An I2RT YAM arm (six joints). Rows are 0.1 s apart.
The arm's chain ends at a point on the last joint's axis. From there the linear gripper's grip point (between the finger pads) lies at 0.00 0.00 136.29 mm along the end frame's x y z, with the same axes.
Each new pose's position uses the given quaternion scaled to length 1; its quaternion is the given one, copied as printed.
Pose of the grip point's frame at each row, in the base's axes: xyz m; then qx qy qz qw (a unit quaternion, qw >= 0):
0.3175 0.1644 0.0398 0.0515 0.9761 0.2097 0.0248
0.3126 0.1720 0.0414 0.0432 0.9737 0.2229 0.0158
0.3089 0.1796 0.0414 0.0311 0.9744 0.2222 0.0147
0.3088 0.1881 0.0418 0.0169 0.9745 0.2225 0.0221
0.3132 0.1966 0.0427 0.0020 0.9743 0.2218 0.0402
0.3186 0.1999 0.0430 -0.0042 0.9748 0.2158 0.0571
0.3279 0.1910 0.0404 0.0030 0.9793 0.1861 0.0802
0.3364 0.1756 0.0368 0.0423 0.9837 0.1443 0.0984
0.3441 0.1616 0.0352 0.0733 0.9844 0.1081 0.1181
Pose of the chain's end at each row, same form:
0.3080 0.1090 0.1639 0.0515 0.9761 0.2097 0.0248
0.3058 0.1130 0.1641 0.0432 0.9737 0.2229 0.0158
0.3031 0.1207 0.1642 0.0311 0.9744 0.2222 0.0147
0.3019 0.1291 0.1645 0.0169 0.9745 0.2225 0.0221
0.3024 0.1377 0.1651 0.0020 0.9743 0.2218 0.0402
0.3037 0.1425 0.1657 -0.0042 0.9748 0.2158 0.0571
0.3063 0.1414 0.1655 0.0030 0.9793 0.1861 0.0802
0.3084 0.1380 0.1648 0.0423 0.9837 0.1443 0.0984
0.3103 0.1350 0.1645 0.0733 0.9844 0.1081 0.1181

